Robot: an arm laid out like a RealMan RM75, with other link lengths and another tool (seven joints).
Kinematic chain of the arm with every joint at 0, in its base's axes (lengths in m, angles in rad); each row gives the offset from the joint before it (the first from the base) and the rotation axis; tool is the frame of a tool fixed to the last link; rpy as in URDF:
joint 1: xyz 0 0 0.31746 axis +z
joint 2: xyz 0 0 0 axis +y
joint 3: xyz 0 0 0.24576 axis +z
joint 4: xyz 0 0 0 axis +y
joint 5: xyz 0 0 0.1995 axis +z
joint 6: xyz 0 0 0 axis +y
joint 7: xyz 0 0 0.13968 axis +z
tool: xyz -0.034 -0.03 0.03 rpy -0.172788 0 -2.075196
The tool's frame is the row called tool.
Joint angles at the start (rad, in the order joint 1, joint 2, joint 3, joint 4, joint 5, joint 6, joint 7):
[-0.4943 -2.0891 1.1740 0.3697 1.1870 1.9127 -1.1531]
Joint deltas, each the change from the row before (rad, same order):
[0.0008 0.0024 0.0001 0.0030 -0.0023 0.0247 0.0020]
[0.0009 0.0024 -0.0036 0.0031 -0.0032 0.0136 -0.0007]
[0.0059 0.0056 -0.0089 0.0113 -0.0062 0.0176 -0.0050]
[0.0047 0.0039 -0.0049 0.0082 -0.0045 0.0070 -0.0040]
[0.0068 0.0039 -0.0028 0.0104 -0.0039 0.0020 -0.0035]
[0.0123 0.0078 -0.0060 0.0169 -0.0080 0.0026 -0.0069]
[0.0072 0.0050 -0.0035 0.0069 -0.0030 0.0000 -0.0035]
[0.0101 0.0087 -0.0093 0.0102 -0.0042 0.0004 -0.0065]
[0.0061 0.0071 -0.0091 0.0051 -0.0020 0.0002 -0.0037]
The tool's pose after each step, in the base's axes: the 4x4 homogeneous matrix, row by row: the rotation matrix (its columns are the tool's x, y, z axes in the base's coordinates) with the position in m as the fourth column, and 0 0 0 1 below. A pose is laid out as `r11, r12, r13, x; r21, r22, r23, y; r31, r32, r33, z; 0, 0, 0, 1`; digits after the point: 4 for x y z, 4 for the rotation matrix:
-0.3311, 0.0832, 0.9399, -0.1742; 0.7467, 0.6321, 0.2070, 0.2814; -0.5769, 0.7704, -0.2714, 0.0256; 0, 0, 0, 1
-0.3191, 0.0816, 0.9442, -0.1734; 0.7515, 0.6288, 0.1996, 0.2809; -0.5774, 0.7733, -0.2619, 0.0285; 0, 0, 0, 1
-0.3057, 0.0773, 0.9490, -0.1734; 0.7602, 0.6199, 0.1944, 0.2808; -0.5733, 0.7809, -0.2482, 0.0344; 0, 0, 0, 1
-0.3013, 0.0747, 0.9506, -0.1739; 0.7652, 0.6138, 0.1943, 0.2812; -0.5690, 0.7859, -0.2421, 0.0381; 0, 0, 0, 1
-0.3017, 0.0740, 0.9505, -0.1752; 0.7698, 0.6071, 0.1971, 0.2817; -0.5624, 0.7912, -0.2402, 0.0412; 0, 0, 0, 1
-0.3049, 0.0710, 0.9497, -0.1780; 0.7773, 0.5948, 0.2050, 0.2828; -0.5503, 0.8007, -0.2365, 0.0471; 0, 0, 0, 1
-0.3101, 0.0692, 0.9482, -0.1804; 0.7798, 0.5891, 0.2120, 0.2832; -0.5439, 0.8051, -0.2366, 0.0501; 0, 0, 0, 1
-0.3186, 0.0655, 0.9456, -0.1841; 0.7841, 0.5788, 0.2241, 0.2844; -0.5327, 0.8128, -0.2358, 0.0555; 0, 0, 0, 1
-0.3258, 0.0626, 0.9434, -0.1870; 0.7873, 0.5704, 0.2341, 0.2856; -0.5234, 0.8190, -0.2351, 0.0597; 0, 0, 0, 1

